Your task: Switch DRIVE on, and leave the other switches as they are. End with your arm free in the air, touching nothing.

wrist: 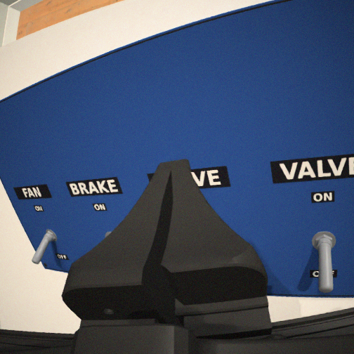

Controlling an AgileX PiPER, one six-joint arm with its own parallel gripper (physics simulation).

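Observation:
My gripper (176, 177) is shut with its fingertips together, in front of the DRIVE label (210, 177), whose left part it covers. The DRIVE switch is hidden behind the fingers, so its position cannot be seen. The FAN switch (44, 247) at the left has its lever pointing down towards OFF. The VALVE switch (325, 262) at the right also has its lever pointing down, over its OFF label. Of the BRAKE switch (108, 234), a small grey part shows at the left edge of the gripper; its lever is hidden. Whether the fingers touch anything cannot be told.
The blue panel (150, 110) fills most of the view and carries the labels FAN (32, 192), BRAKE (94, 186) and VALVE (315, 169). Its lower edge runs behind the gripper. A pale surface lies around the panel, and a wooden area (65, 17) shows at the top left.

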